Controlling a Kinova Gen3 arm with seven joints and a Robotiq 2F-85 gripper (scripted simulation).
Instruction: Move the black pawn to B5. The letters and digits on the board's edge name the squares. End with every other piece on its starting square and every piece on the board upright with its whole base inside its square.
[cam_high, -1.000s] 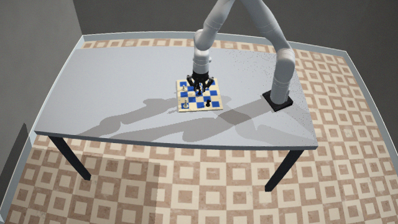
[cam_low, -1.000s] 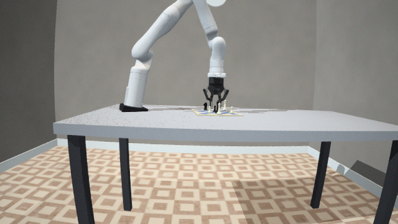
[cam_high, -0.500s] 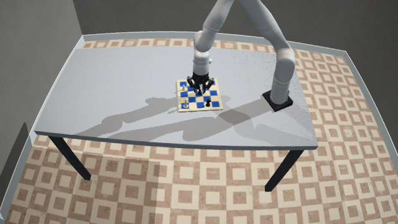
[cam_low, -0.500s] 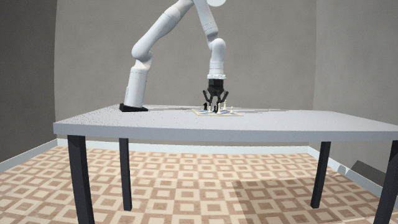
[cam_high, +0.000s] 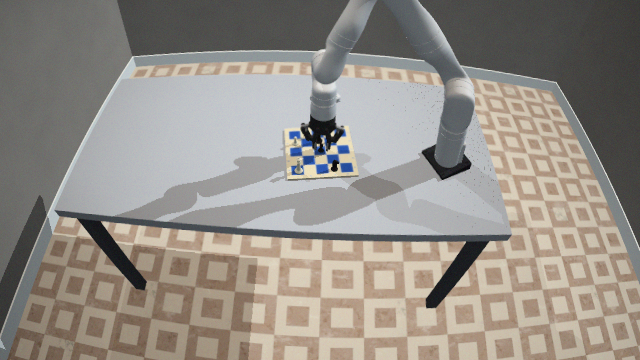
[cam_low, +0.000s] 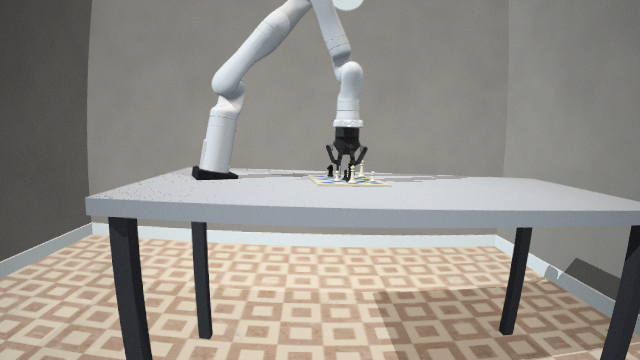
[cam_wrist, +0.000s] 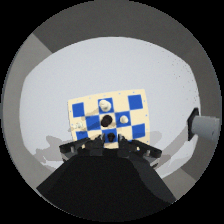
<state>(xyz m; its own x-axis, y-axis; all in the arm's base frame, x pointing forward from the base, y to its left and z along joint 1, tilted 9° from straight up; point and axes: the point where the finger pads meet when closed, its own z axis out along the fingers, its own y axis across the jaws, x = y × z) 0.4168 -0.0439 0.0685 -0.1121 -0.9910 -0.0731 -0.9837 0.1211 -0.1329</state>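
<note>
Right now my hand is 10 mm above the black pawn. From my hand the other things lie so: tall black piece: 10 mm ahead, 40 mm to the right, 10 mm above; then chessboard: 30 mm below.
</note>
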